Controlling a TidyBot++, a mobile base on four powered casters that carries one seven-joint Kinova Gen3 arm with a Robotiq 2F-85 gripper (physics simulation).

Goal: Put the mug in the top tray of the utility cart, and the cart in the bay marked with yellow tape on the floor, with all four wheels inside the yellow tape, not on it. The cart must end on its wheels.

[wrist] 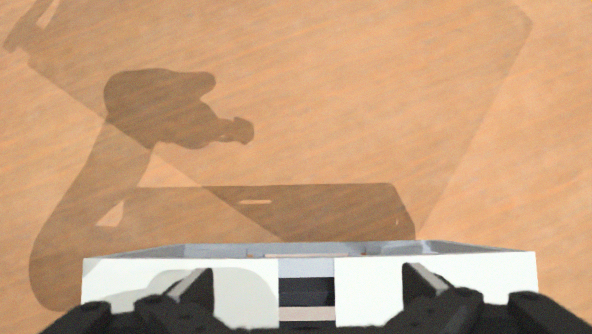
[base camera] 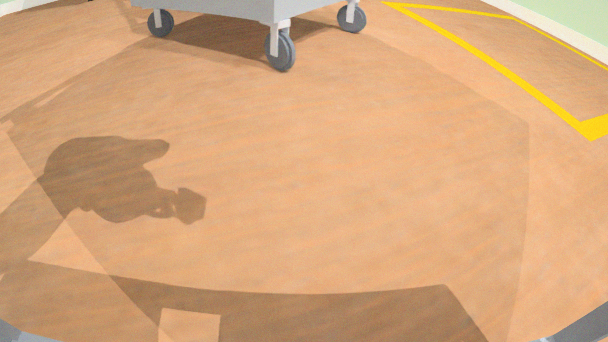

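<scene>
The utility cart [base camera: 210, 9] shows at the top of the base camera view: the lower part of its grey body and three dark wheels on the floor. Its top tray is out of the frame. The yellow tape [base camera: 592, 131] of the bay shows at the upper right, and the visible wheels stand to its left, outside it. The mug does not show in either view. My gripper [wrist: 307, 287] is open, with its two fingers wide apart above the white front part of my base and no object between them.
My base [wrist: 135, 280] spans the bottom of the wrist view, with a grey recessed rim. A green wall [base camera: 582, 17] with a white baseboard [base camera: 550, 27] runs behind the bay at the upper right. Shadows of my arm and base lie on the wood floor [base camera: 350, 175] [wrist: 350, 100].
</scene>
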